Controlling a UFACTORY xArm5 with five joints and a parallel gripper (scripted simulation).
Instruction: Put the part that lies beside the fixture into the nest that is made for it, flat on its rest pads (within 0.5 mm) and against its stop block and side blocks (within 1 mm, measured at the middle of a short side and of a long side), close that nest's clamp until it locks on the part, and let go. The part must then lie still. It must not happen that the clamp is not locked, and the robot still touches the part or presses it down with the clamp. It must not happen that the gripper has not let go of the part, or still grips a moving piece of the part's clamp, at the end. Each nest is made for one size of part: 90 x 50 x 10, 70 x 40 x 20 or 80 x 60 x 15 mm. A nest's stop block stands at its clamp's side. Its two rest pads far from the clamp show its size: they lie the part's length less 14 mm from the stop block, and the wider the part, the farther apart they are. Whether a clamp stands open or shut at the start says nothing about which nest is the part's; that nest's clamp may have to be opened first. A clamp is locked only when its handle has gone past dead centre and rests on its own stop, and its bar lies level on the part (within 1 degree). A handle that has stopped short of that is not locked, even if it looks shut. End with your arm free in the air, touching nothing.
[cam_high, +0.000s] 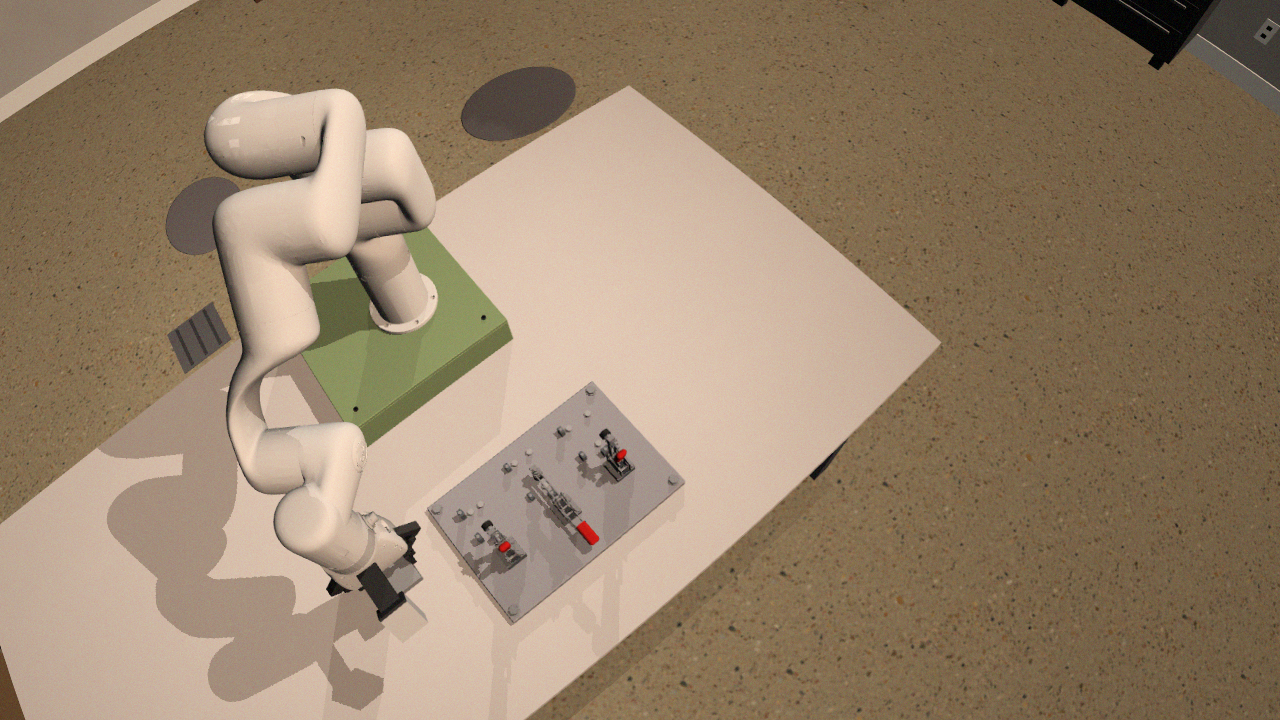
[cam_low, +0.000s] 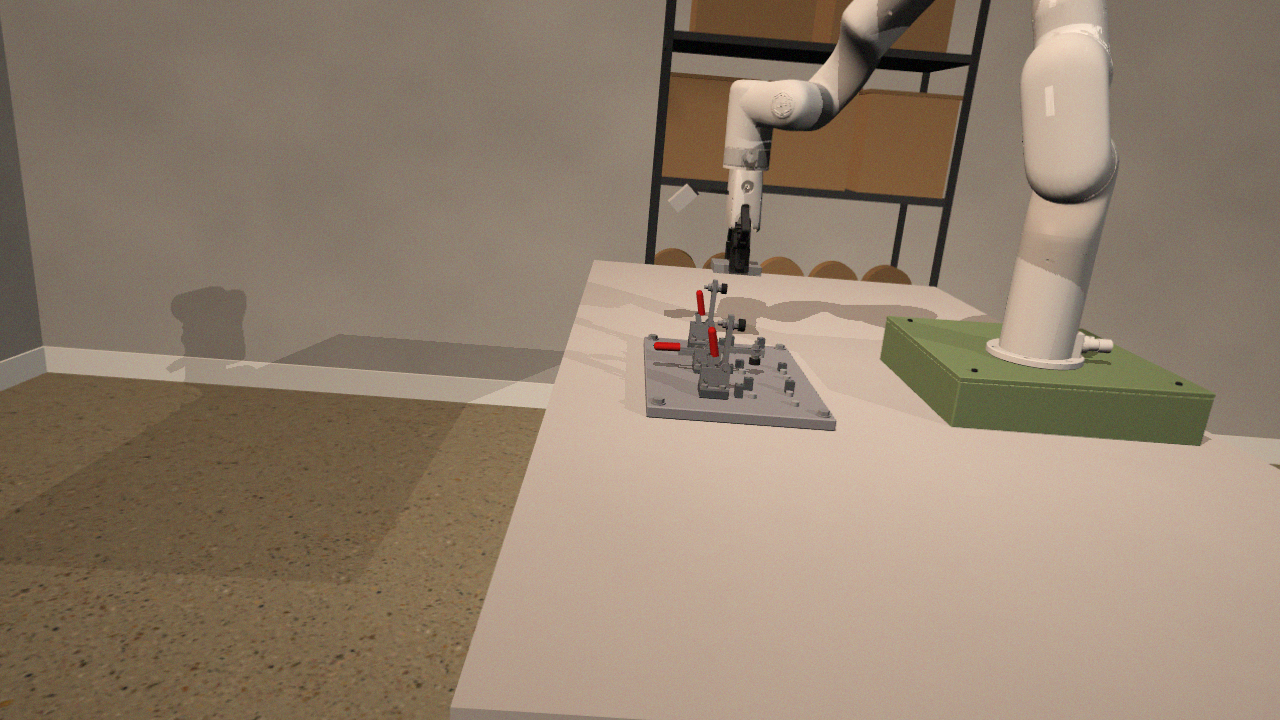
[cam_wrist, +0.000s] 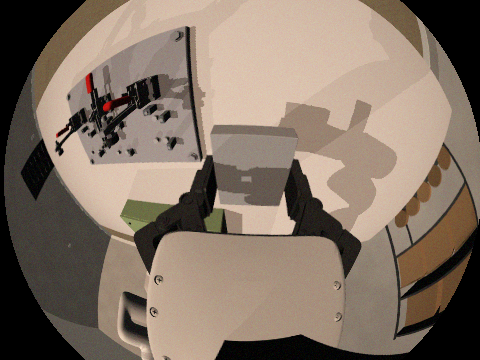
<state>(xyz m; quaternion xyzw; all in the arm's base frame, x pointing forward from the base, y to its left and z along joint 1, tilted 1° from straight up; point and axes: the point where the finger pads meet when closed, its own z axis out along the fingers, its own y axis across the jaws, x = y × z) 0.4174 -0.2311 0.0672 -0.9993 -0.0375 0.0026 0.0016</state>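
My gripper is now 260 mm to the right of the grey fixture plate, 130 mm above it and 10 mm short of it. The rest, counted from my hand: grey block 10 mm below.
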